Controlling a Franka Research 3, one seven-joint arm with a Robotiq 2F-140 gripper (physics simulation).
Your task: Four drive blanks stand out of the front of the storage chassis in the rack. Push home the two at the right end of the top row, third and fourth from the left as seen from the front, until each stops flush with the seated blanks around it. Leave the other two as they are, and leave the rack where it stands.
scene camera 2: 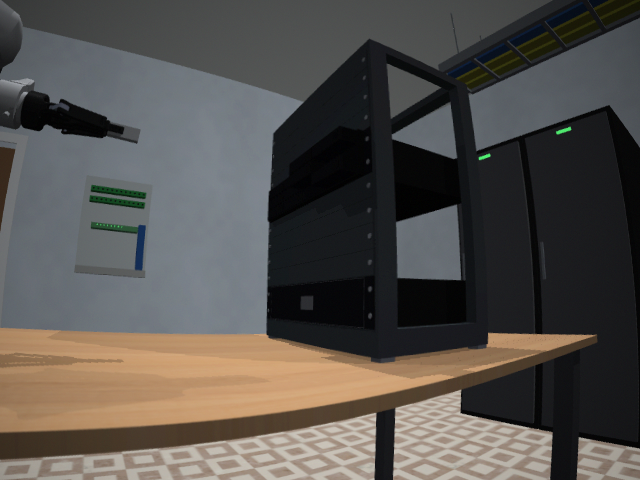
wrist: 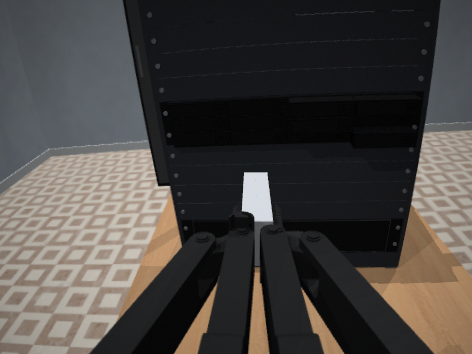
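The dark rack (scene camera 2: 384, 206) (wrist: 407, 185) stands upright on the table. Its black storage chassis (scene camera 2: 280, 205) (wrist: 197, 120) spans the front above mid-height. In the top row, the third blank (scene camera 2: 301, 161) (wrist: 320, 106) and fourth blank (scene camera 2: 328, 142) (wrist: 387, 104) stand out of the front. Below, at the right end, a bottom-row blank (wrist: 382, 140) also stands out. The other protruding blank is too dark to tell clearly. My gripper (scene camera 2: 124, 132) (wrist: 255, 190) is shut and empty, its pale tips pointing at the rack front from a distance. In the wrist view the tips overlap the panels below the chassis.
The wooden table (scene camera 2: 217, 392) (wrist: 420, 300) carries the rack near its far end. Dark cabinets (scene camera 2: 573, 217) stand behind the rack. A cable tray (scene camera 2: 537, 43) hangs overhead at the right. A wall panel with green strips (scene camera 2: 111, 248) is on the left wall.
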